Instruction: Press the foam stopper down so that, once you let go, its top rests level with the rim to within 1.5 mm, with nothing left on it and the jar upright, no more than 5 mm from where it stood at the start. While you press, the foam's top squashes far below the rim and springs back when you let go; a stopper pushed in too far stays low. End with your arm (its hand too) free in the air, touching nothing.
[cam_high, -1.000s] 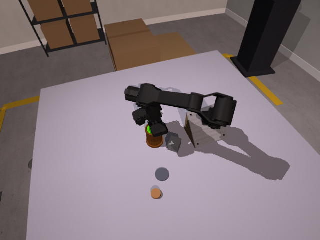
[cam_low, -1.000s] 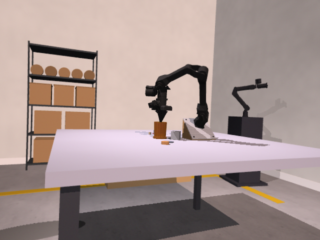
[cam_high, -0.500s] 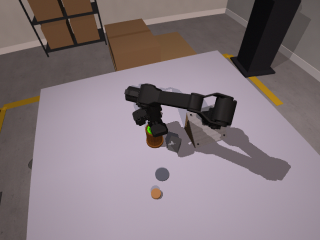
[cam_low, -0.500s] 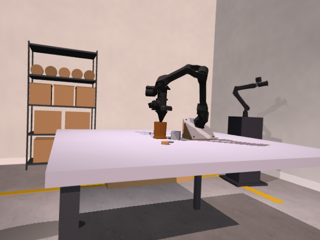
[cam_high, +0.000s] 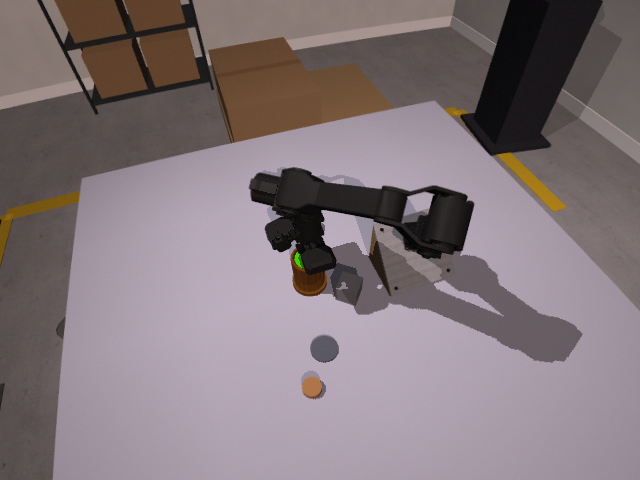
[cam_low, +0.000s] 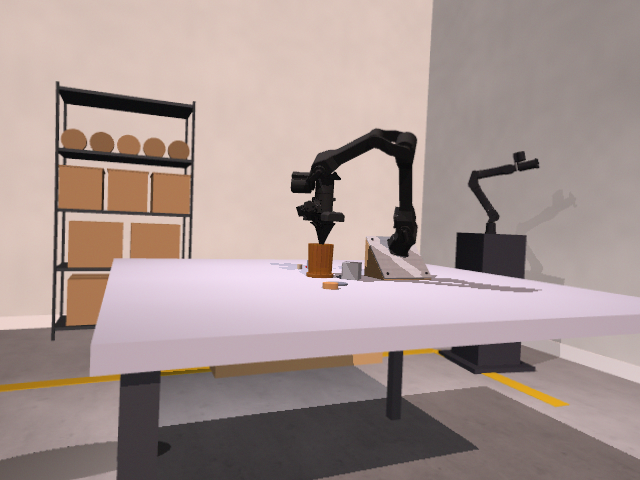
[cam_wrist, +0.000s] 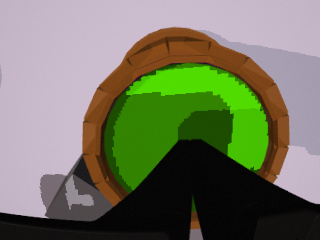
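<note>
Now: the bright green foam stopper 4 cm below my hand. Also, from my hand: orange disc 4 cm ahead, 26 cm to the left, 12 cm below; grey cube 8 cm behind, 5 cm to the left, 11 cm below; dark grey disc 18 cm to the left, 13 cm below.
</note>
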